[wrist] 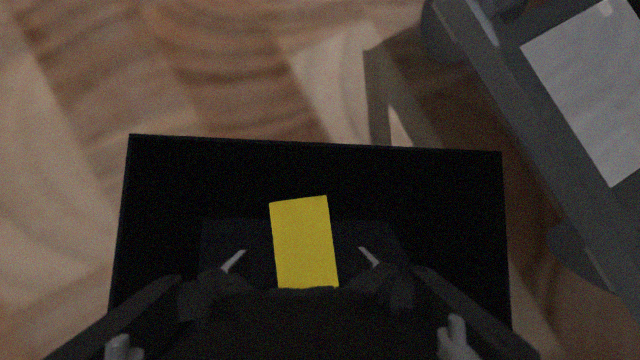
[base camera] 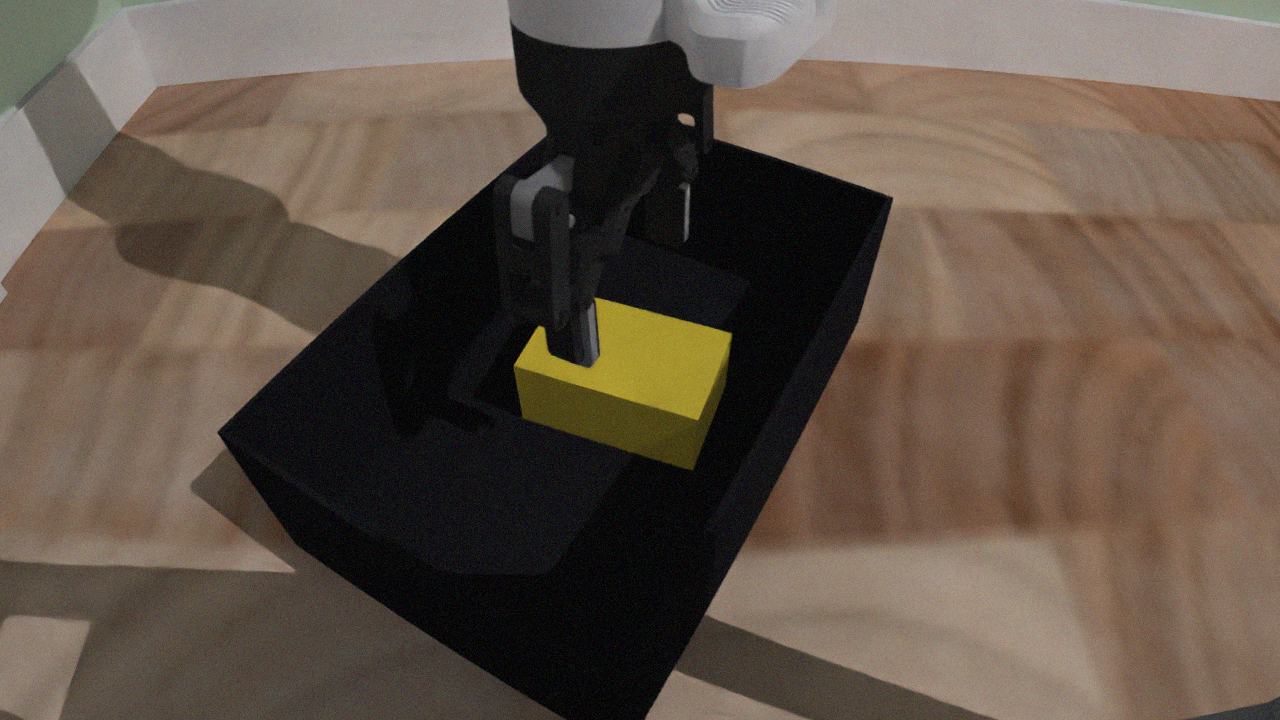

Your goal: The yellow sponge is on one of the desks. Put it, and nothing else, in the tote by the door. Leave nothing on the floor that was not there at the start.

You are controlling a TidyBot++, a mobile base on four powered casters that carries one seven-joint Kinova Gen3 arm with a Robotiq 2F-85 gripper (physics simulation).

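Places are measured from the arm's base along level axes (x ahead, y left, z up), in centimetres.
Pixels of known places: gripper, fingertip midpoint: (wrist: 303, 260) (base camera: 624, 294).
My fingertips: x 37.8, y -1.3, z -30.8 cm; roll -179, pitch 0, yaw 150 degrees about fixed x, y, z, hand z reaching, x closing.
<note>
For each thing: its middle in the pictures, then the offset to it from my fingertips.
- yellow sponge, body centre: (base camera: 625, 376) (wrist: 304, 240) dz -6.3, dx +0.1, dy +0.0 cm
- black tote, body centre: (base camera: 601, 366) (wrist: 320, 250) dz -3.8, dx -1.3, dy +1.3 cm
The yellow sponge (base camera: 653, 376) (wrist: 304, 245) lies inside the black tote (base camera: 358, 537) (wrist: 175, 175), toward the middle of its floor. The tote stands on the wooden floor. My gripper (base camera: 620, 284) (wrist: 303, 260) is open and points down over the tote. Its fingers are spread wide, with a gap on each side of the sponge in the wrist view, and hold nothing. In the base camera view, the nearer fingertip hides a small part of the sponge's top. The desks do not show in these views.
White baseboards (base camera: 313, 44) run behind the tote and at the left in the base camera view. In the wrist view, the grey mobile base (wrist: 540, 120) with a pale panel (wrist: 595, 95) stands on the right, near the tote. Shadows cross the floor beside the tote.
</note>
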